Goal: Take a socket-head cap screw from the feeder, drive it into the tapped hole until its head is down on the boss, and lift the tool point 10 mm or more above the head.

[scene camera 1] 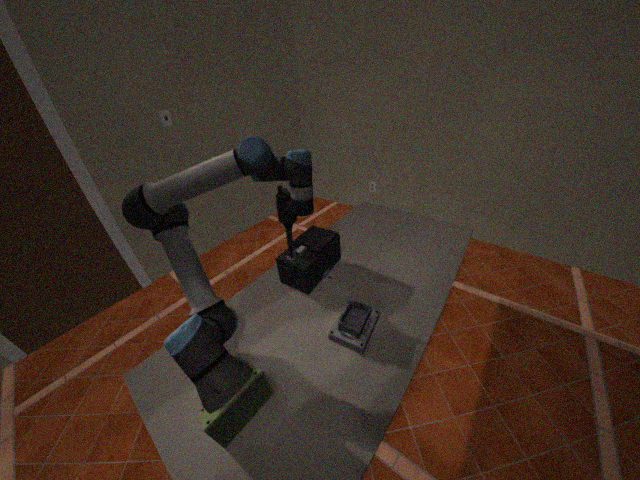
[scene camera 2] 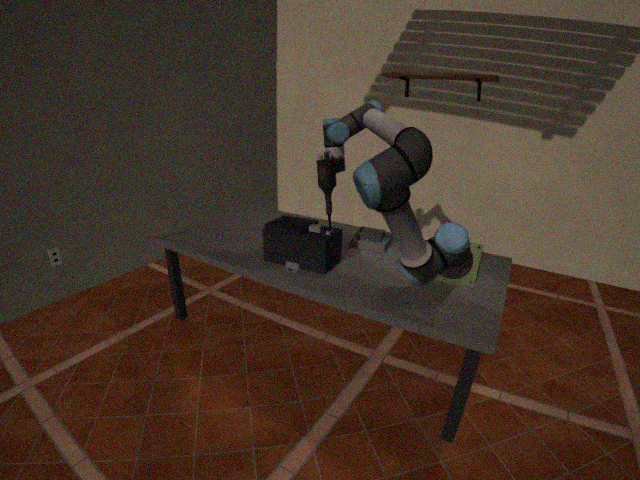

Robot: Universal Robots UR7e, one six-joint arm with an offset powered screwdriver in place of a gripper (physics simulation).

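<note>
The black screw feeder [scene camera 1: 321, 253] [scene camera 2: 292, 245] stands on the table. My screwdriver [scene camera 1: 291, 253] [scene camera 2: 329, 227] points down, its thin bit tip at the top of the feeder, over the end nearer the robot base, beside a small light block. Whether the tip touches the feeder, and whether a screw is on it, is too small and dark to tell. The workpiece [scene camera 1: 354, 320] [scene camera 2: 373, 240], a dark raised part on a grey base plate, lies on the table apart from the feeder. Its tapped hole and boss cannot be made out in either view.
The grey table [scene camera 1: 305, 356] [scene camera 2: 361, 294] carries the feeder, the workpiece and the robot's green base plate [scene camera 1: 242, 408] [scene camera 2: 475, 266]. A small light part [scene camera 2: 292, 266] sits at the feeder's lower side. A wall shelf [scene camera 2: 439, 76] hangs behind the arm in scene camera 2.
</note>
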